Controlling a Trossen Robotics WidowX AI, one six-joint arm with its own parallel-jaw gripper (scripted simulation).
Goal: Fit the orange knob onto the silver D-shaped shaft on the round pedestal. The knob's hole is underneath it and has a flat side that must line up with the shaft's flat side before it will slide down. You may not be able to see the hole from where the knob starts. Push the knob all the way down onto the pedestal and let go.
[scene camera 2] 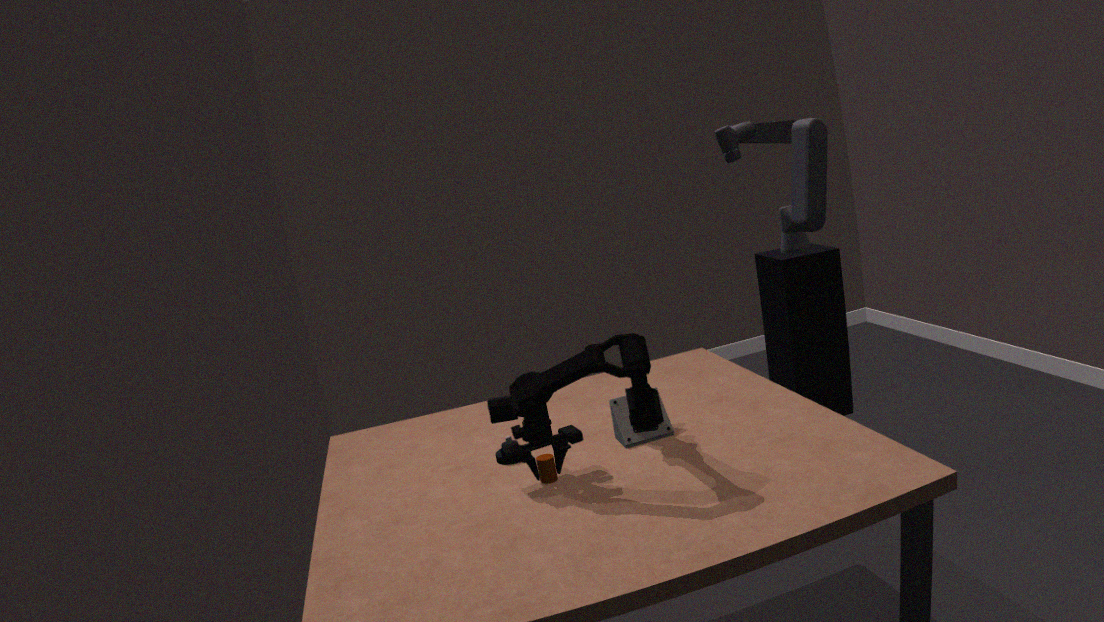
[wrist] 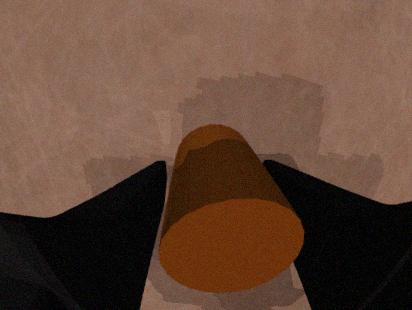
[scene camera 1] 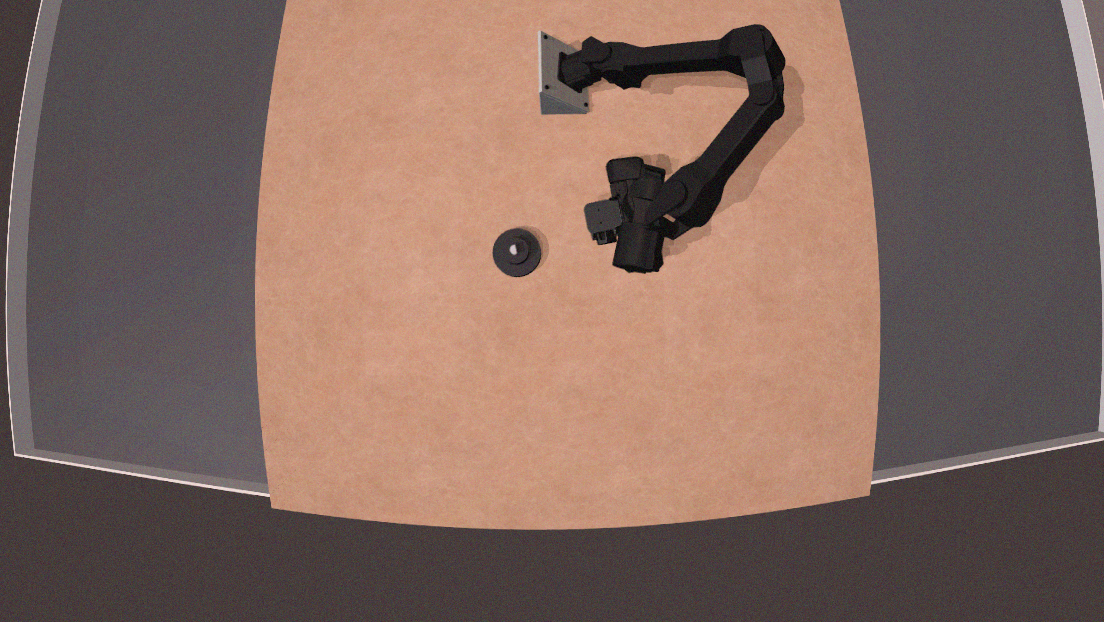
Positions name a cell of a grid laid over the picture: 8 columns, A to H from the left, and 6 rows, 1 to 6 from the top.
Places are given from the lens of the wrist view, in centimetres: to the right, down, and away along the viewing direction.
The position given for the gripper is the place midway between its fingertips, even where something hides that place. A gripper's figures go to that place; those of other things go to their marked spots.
gripper (wrist: E4): 0, 1, 10
orange knob (wrist: E5): 0, 2, 4
